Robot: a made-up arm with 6 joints.
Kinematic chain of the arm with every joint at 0, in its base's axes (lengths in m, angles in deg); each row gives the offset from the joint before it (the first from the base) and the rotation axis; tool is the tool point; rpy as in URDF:
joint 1: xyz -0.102 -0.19 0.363 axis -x
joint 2: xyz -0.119 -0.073 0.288 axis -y
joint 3: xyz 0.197 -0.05 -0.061 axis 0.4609 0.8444 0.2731
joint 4: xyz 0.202 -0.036 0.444 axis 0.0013 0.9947 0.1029
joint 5: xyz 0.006 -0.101 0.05 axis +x
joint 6: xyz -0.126 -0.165 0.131 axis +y
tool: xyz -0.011 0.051 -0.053 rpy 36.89 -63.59 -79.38
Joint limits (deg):
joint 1: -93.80..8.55
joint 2: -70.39..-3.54
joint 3: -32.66..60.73
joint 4: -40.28..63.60
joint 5: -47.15..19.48
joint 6: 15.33..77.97
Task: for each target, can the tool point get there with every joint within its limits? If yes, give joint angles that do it. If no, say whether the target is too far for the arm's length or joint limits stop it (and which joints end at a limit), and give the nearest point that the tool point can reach.
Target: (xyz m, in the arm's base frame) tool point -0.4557 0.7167 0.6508
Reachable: no: joint limits stop it (at a limit: joint 1, joint 2, joint 3, joint 4, joint 5, joint 6) | nearest point 0.0745 0.4066 0.0995 | short by 0.825 m
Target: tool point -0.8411 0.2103 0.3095
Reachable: no: joint limits stop it (at a limit: joint 1, joint 2, joint 3, joint 4, joint 5, joint 6) | nearest point -0.0268 0.0661 -0.0755 | short by 0.912 m
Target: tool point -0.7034 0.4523 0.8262
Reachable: no: joint limits stop it (at a limit: joint 1, joint 2, joint 3, joint 5, joint 6) | nearest point -0.3156 -0.1535 1.0428 | short by 0.751 m
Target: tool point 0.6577 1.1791 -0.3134
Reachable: no: too far | nearest point 0.2303 0.3719 0.0302 | short by 0.976 m
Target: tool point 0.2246 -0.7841 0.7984
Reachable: yes | joints -33.09 -32.25 -3.14 -8.16 -35.88 71.74
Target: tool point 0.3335 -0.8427 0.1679
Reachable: yes | joints -65.57 -20.92 26.95 -13.29 -10.83 52.76
